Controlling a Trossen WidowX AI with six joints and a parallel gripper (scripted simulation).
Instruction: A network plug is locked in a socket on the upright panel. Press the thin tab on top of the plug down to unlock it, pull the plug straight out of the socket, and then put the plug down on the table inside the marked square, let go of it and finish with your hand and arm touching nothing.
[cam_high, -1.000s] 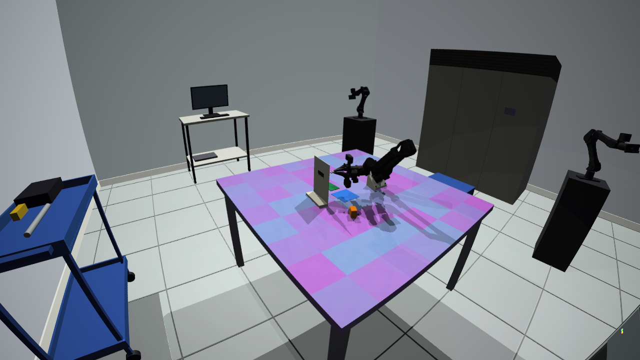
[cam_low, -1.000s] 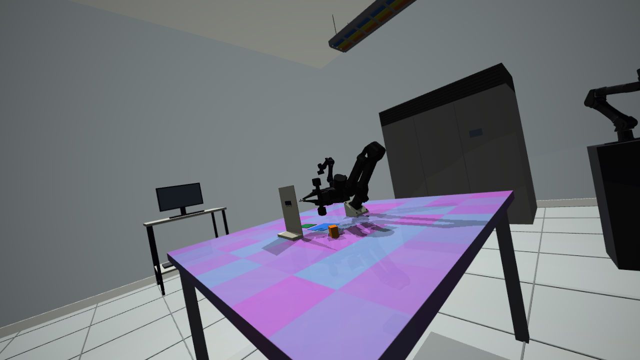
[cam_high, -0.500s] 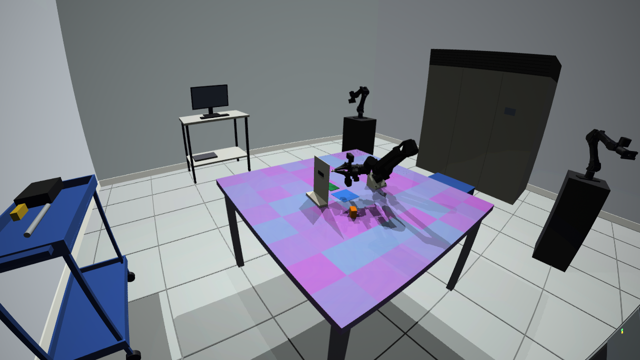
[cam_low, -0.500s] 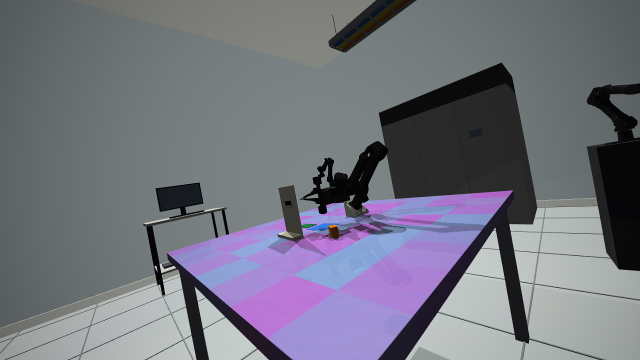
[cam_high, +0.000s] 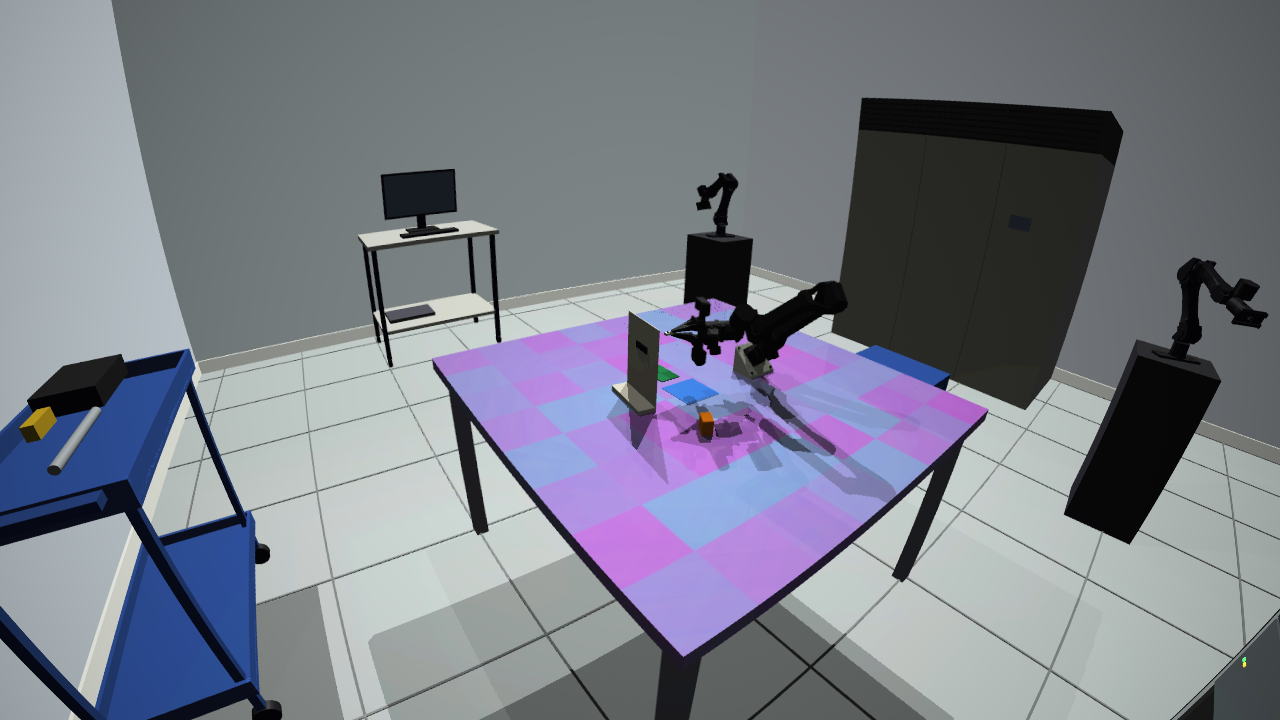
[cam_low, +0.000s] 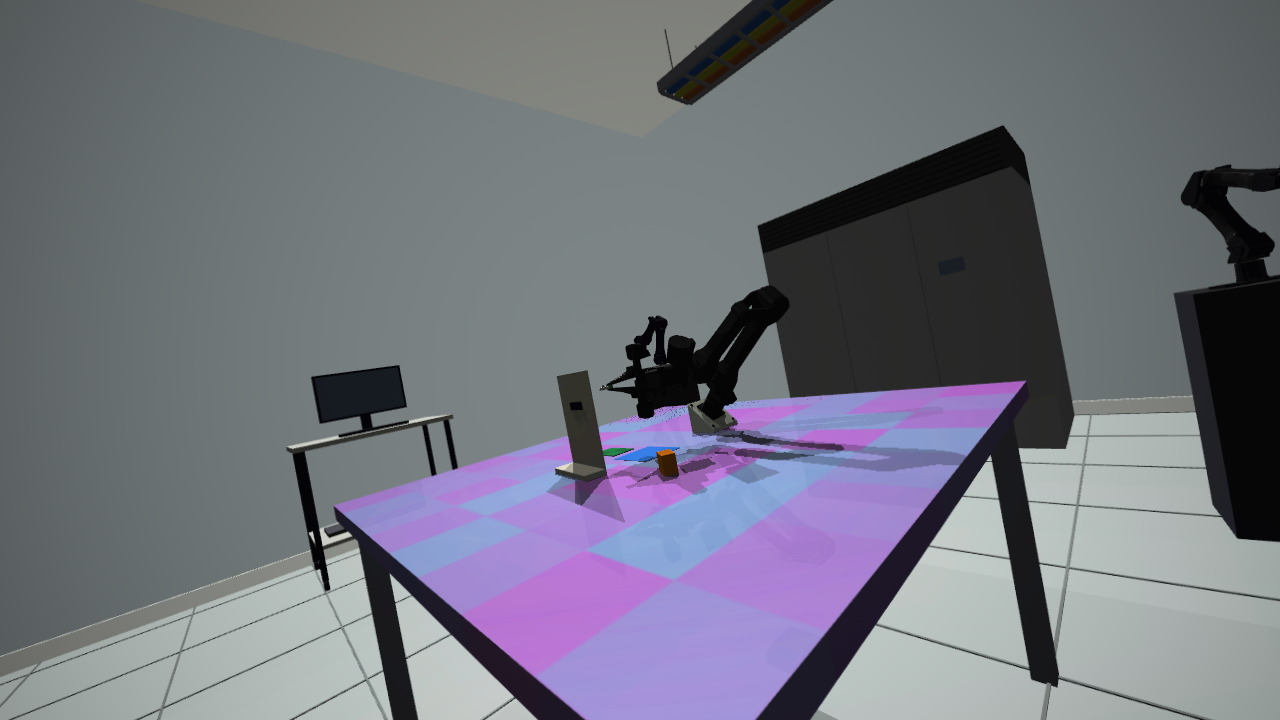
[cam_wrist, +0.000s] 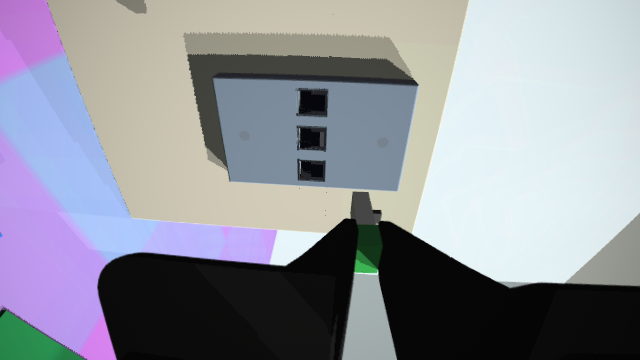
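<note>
Right now my gripper tip is 18 cm above the blue square, 6 cm past it and 4 cm to the right of it. Round my gripper tip: green plug (right at my gripper tip); upright panel (9 cm ahead, 8 cm below, 2 cm to the right); thin white tab (1 cm ahead).
</note>
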